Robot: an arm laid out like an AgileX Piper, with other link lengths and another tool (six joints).
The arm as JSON. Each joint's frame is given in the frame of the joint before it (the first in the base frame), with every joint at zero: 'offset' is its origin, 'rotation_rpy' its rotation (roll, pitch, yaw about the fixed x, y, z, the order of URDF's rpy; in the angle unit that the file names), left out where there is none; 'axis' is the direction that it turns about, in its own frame. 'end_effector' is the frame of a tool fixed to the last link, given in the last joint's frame.
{
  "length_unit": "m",
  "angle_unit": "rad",
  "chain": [
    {
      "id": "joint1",
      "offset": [
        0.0,
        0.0,
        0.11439
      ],
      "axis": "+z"
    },
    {
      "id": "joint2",
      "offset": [
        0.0,
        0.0,
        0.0
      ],
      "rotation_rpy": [
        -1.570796,
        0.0,
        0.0
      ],
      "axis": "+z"
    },
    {
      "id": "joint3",
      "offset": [
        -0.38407,
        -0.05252,
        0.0
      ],
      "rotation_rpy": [
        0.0,
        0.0,
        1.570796
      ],
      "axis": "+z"
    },
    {
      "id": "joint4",
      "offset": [
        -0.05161,
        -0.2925,
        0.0
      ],
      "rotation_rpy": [
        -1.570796,
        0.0,
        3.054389
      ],
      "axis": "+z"
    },
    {
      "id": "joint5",
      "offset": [
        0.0,
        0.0,
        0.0
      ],
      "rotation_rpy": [
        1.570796,
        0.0,
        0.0
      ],
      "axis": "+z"
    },
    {
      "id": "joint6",
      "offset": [
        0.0,
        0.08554,
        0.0
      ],
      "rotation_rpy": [
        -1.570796,
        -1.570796,
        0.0
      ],
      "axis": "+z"
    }
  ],
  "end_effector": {
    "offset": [
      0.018,
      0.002,
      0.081
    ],
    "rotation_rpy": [
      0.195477,
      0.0,
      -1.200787
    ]
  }
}
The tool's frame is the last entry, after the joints.
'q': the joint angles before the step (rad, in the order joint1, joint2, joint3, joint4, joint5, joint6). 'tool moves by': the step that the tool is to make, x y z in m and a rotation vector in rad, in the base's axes. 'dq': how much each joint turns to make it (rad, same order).
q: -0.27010, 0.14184, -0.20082, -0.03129, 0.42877, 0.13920
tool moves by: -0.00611, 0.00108, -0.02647, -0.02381, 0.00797, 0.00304
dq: 0.00003, -0.06673, 0.06943, -0.01003, -0.00161, -0.01577
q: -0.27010, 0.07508, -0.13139, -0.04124, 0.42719, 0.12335
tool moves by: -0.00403, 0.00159, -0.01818, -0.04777, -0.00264, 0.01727
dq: 0.00433, -0.05871, 0.05030, -0.00040, -0.00759, -0.04669
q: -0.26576, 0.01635, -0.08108, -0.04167, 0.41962, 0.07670
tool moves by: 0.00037, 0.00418, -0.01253, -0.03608, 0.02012, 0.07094
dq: 0.05942, -0.00974, 0.03186, -0.00013, -0.01169, -0.04111
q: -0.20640, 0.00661, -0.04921, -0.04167, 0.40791, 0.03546
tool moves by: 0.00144, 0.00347, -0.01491, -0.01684, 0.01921, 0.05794
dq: 0.05107, 0.00000, 0.04139, -0.00010, -0.02588, -0.02064
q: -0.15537, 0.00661, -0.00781, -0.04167, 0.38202, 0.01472
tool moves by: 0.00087, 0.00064, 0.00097, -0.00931, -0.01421, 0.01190
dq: 0.00904, 0.00000, 0.00478, -0.00011, -0.02036, -0.00718
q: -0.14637, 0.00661, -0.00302, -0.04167, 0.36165, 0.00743
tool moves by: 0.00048, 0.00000, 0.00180, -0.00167, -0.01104, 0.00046
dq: 0.00002, -0.00002, -0.00002, -0.00008, -0.01114, 0.00008
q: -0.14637, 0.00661, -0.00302, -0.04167, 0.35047, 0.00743
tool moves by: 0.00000, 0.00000, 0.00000, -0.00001, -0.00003, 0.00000
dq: 0.00000, -0.00002, 0.00001, 0.00000, -0.00002, -0.00001
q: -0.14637, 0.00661, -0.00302, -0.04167, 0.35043, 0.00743
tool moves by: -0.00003, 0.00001, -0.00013, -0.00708, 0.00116, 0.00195
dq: 0.00004, 0.00004, 0.00001, -0.00013, -0.00003, -0.00730
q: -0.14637, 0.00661, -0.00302, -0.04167, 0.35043, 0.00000
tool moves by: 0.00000, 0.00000, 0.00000, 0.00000, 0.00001, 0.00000
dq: 0.00000, 0.00001, 0.00000, 0.00000, 0.00001, 0.00000
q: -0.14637, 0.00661, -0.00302, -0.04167, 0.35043, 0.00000
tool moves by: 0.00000, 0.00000, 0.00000, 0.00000, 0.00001, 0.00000
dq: 0.00000, 0.00001, 0.00000, 0.00000, 0.00001, 0.00000
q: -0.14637, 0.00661, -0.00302, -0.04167, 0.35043, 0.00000
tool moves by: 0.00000, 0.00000, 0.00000, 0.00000, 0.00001, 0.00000
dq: 0.00000, 0.00001, 0.00000, 0.00000, 0.00001, 0.00000
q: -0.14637, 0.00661, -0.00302, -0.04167, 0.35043, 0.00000
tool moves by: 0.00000, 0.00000, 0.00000, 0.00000, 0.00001, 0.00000
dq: 0.00000, 0.00001, 0.00000, 0.00000, 0.00001, 0.00000
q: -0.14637, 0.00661, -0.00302, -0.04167, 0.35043, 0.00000
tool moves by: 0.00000, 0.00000, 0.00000, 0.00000, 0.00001, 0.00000
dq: 0.00000, 0.00001, 0.00000, 0.00000, 0.00001, 0.00000
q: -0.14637, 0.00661, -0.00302, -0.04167, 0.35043, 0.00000
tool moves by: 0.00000, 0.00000, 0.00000, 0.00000, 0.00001, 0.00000
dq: 0.00000, 0.00001, 0.00000, 0.00000, 0.00001, 0.00000
